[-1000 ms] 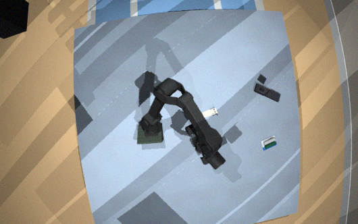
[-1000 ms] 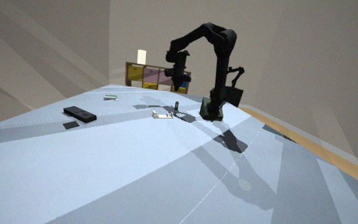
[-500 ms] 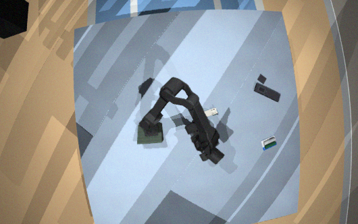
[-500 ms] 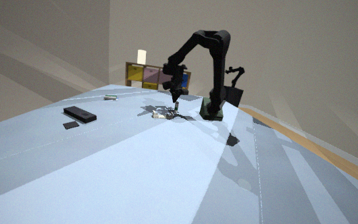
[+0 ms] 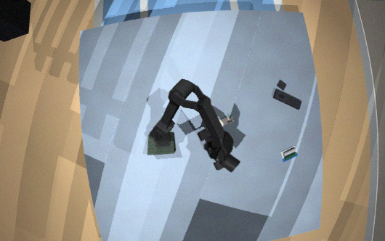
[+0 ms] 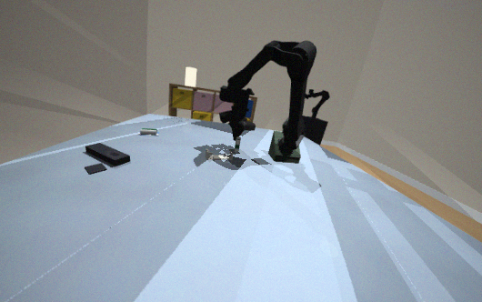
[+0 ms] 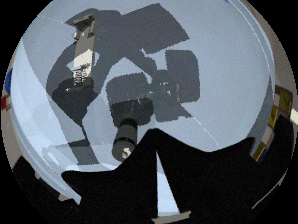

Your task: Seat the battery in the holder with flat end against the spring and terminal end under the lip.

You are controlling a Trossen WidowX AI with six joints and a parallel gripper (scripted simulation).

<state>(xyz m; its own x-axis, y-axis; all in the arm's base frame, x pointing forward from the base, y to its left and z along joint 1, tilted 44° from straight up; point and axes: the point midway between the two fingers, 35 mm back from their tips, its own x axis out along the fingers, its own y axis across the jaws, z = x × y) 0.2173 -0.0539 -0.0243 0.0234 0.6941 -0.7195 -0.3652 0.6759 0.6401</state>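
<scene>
My gripper tip is now 2 cm to the right of the battery, 1 cm past it and 1 cm above it. Round my gripper tip: small black square 41 cm ahead, 26 cm to the left, 4 cm below; white box 41 cm ahead, 10 cm to the right, 4 cm below; black bar 42 cm ahead, 18 cm to the left, 3 cm below.
</scene>
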